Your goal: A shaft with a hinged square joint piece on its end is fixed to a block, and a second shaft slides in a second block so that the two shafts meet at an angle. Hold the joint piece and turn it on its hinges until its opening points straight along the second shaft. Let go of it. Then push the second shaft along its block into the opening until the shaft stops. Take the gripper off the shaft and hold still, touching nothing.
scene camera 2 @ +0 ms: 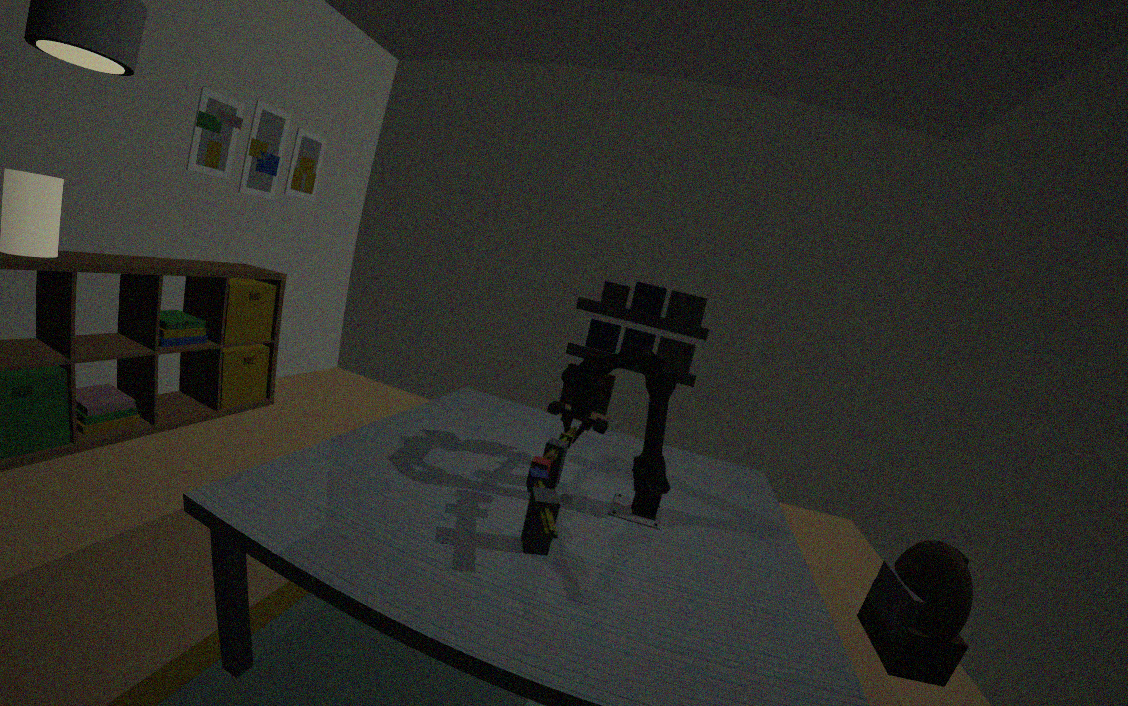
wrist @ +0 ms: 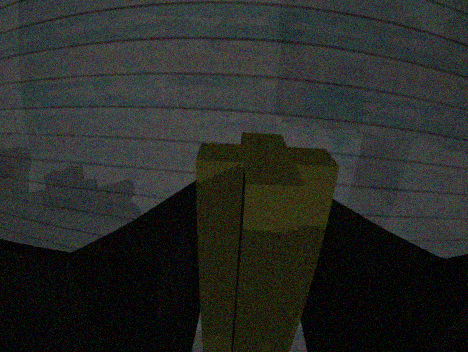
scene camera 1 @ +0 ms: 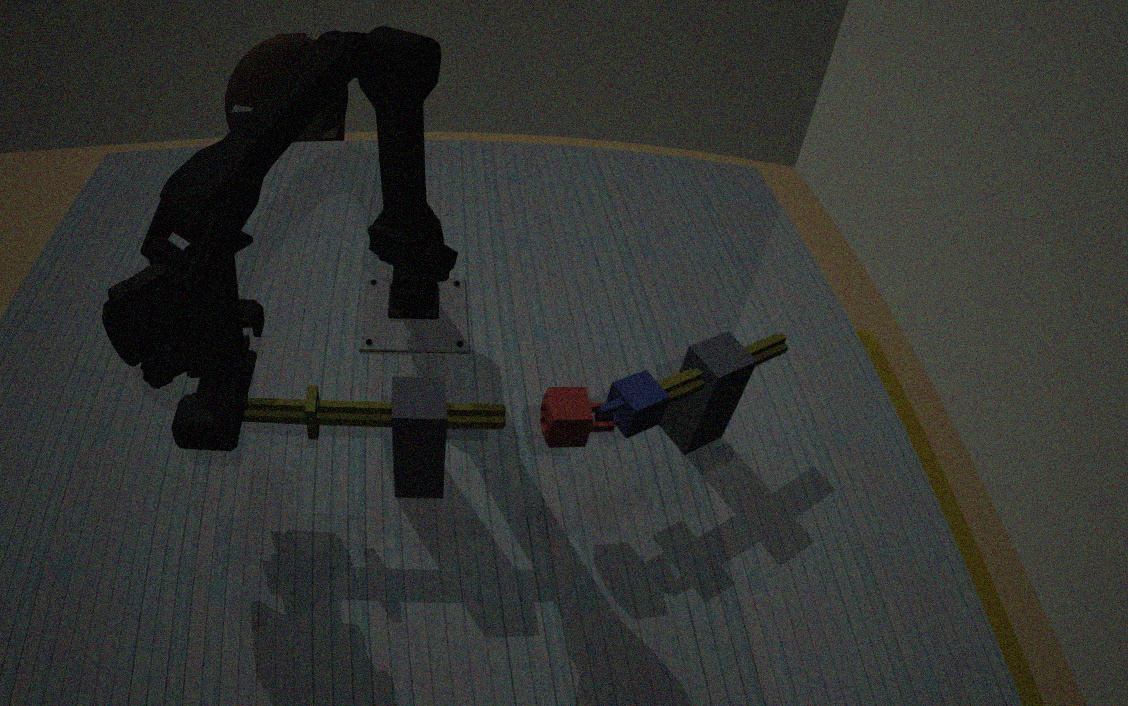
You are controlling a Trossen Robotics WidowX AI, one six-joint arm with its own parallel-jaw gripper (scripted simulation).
Labels:
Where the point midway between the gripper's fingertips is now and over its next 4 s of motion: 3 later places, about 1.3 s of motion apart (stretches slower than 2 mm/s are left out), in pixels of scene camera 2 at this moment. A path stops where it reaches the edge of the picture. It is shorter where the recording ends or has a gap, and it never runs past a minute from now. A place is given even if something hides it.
My gripper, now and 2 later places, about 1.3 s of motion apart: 569, 441; 569, 443; 564, 449

